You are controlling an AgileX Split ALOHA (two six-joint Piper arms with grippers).
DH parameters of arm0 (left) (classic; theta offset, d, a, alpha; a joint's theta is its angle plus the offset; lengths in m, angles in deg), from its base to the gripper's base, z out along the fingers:
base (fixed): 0 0 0 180
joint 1: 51.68 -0.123 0 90
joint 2: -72.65 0 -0.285 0
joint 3: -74.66 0 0.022 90
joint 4: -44.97 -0.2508 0 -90
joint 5: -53.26 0 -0.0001 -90
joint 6: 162.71 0.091 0 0
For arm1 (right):
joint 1: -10.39 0.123 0 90
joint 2: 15.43 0 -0.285 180
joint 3: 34.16 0 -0.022 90
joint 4: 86 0.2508 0 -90
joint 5: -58.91 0 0.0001 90
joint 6: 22.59 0.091 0 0
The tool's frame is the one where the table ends.
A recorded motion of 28 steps. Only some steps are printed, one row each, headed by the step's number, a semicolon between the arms.
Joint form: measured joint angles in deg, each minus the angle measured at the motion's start. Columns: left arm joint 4, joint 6, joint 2, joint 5, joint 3, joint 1; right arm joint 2, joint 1, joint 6, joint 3, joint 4, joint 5.
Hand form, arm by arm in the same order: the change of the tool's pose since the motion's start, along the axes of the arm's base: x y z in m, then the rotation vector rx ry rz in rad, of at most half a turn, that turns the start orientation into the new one. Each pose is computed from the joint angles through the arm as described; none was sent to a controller.
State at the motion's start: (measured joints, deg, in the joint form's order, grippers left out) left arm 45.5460 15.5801 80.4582 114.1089 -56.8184 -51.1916; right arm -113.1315 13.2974 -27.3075 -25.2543 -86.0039 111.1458
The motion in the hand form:
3: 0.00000 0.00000 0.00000 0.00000 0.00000 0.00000; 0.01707 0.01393 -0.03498 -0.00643 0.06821 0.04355
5: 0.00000 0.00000 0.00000 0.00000 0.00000 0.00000; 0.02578 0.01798 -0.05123 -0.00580 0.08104 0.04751
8: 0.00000 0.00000 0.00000 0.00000 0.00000 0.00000; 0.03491 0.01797 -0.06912 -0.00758 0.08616 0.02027
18: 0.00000 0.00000 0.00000 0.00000 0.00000 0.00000; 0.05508 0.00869 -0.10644 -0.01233 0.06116 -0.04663
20: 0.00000 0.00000 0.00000 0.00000 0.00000 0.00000; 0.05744 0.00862 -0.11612 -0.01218 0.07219 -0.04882
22: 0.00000 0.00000 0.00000 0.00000 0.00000 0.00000; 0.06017 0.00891 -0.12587 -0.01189 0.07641 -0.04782
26: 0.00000 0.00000 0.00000 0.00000 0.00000 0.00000; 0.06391 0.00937 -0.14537 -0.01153 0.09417 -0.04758
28: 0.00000 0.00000 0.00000 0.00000 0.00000 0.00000; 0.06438 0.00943 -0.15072 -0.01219 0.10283 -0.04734
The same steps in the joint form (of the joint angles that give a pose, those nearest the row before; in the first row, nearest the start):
3: 0.00 0.00 0.00 0.00 0.00 0.00; -6.35 2.23 -0.28 0.00 0.00 -2.43
5: 0.00 0.00 0.00 0.00 0.00 0.00; -9.35 2.77 0.05 -0.12 0.00 -4.57
8: 0.00 0.00 0.00 0.00 0.00 0.00; -12.49 2.77 2.08 -0.12 -0.82 -7.41
18: 0.00 0.00 0.00 0.00 0.00 0.00; -19.08 1.34 5.99 -0.34 -2.97 -15.11
20: 0.00 0.00 0.00 0.00 0.00 0.00; -20.63 1.29 6.12 -0.34 -2.97 -16.03
22: 0.00 0.00 0.00 0.00 0.00 0.00; -22.21 1.29 6.12 -0.33 -2.97 -17.37
26: 0.00 0.00 0.00 0.00 0.00 0.00; -25.28 1.29 6.16 -0.34 -2.92 -19.43
28: 0.00 0.00 0.00 0.00 0.00 0.00; -26.10 1.29 6.16 -0.33 -2.92 -19.76

